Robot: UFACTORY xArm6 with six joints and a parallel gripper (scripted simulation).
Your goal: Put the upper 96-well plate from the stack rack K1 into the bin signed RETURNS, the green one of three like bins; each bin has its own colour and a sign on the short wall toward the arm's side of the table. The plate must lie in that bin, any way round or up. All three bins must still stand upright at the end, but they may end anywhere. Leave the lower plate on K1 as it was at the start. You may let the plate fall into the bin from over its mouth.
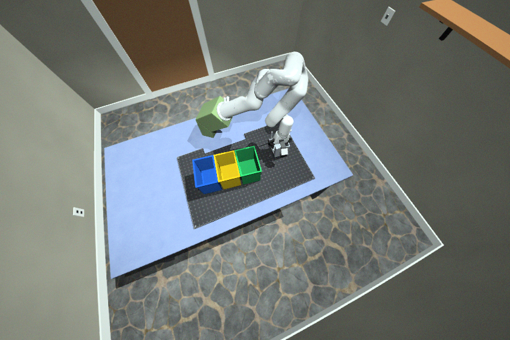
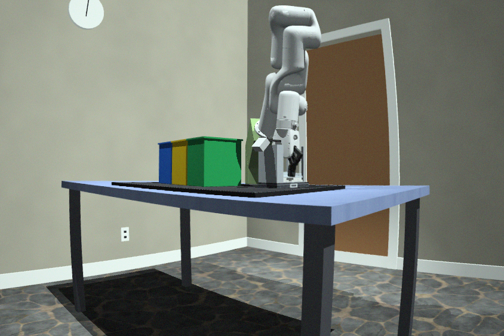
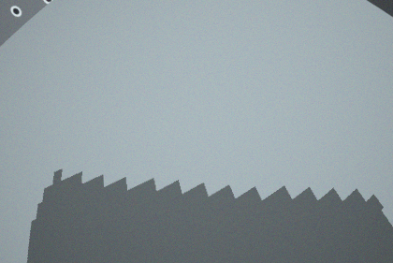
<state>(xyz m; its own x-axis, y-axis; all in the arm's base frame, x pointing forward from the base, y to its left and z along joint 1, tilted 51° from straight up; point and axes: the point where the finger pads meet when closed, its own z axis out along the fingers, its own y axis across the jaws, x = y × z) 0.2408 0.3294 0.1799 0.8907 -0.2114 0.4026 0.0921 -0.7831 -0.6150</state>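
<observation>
My gripper is now 10 mm above the 96-well plate. From my hand the other things lie so: blue bin: 490 mm to the right, 200 mm ahead, 40 mm above; yellow bin: 360 mm to the right, 180 mm ahead, 40 mm above; green bin: 230 mm to the right, 160 mm ahead, 40 mm above.
</observation>
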